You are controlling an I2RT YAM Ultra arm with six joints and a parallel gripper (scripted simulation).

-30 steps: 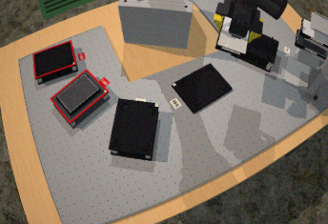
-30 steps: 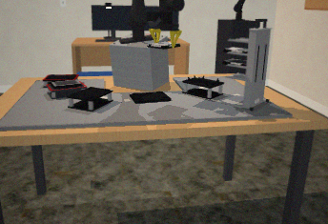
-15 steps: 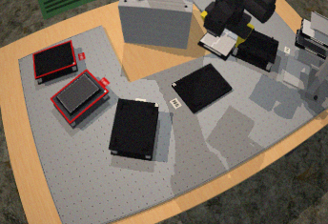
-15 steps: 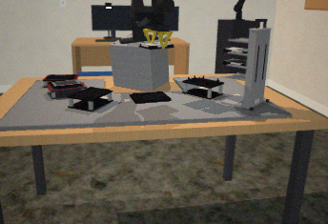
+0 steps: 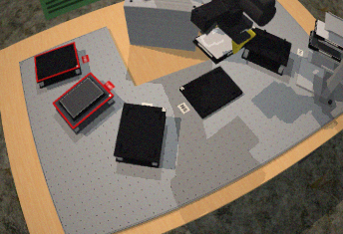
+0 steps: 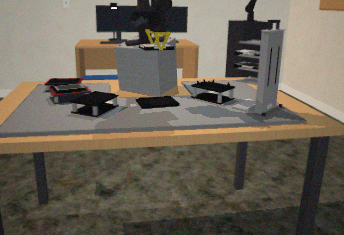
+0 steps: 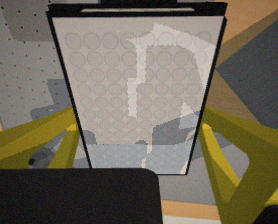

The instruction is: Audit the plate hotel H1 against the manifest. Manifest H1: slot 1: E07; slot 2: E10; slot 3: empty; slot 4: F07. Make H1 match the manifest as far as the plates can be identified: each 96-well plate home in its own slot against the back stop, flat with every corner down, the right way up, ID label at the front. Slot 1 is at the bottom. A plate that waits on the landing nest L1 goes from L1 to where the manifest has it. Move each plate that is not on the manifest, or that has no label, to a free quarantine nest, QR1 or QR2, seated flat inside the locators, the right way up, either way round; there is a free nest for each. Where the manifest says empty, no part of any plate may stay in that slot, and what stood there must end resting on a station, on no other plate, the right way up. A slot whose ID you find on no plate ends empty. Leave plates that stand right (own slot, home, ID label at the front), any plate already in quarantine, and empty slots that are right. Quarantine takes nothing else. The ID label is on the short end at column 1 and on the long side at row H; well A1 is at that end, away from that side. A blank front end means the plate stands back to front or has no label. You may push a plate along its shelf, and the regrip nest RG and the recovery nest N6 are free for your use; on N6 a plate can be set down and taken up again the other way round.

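Right now the flat black recovery nest N6 is 24 cm below my hand. Also, from my hand: A1 mark (28 cm to the left, 18 cm below, 11 cm behind); black regrip nest RG (27 cm to the left, 19 cm below, 2 cm behind); black landing nest L1 (26 cm to the right, 20 cm below, 2 cm ahead).
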